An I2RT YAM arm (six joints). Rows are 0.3 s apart.
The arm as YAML. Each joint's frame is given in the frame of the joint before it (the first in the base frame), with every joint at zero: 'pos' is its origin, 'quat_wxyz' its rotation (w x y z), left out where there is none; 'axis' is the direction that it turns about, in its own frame. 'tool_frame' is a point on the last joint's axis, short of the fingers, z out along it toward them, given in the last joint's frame.
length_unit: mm
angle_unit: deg
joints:
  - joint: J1
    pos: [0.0, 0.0, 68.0]
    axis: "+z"
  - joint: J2
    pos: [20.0, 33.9, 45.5]
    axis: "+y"
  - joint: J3
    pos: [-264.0, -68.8, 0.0]
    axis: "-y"
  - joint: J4
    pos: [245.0, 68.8, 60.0]
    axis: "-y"
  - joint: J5
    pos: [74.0, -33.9, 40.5]
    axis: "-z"
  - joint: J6
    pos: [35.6, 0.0, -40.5]
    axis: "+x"
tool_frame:
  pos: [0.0, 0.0, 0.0]
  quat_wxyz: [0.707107, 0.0, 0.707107, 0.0]
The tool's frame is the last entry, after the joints.
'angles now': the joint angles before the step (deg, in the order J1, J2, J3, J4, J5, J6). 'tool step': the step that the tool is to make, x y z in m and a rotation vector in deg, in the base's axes. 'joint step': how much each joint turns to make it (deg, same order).
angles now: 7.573, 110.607, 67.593, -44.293, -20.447, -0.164
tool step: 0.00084, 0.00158, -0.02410, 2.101, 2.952, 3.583
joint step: 0.001, 4.438, 0.000, 0.372, -2.514, -3.824
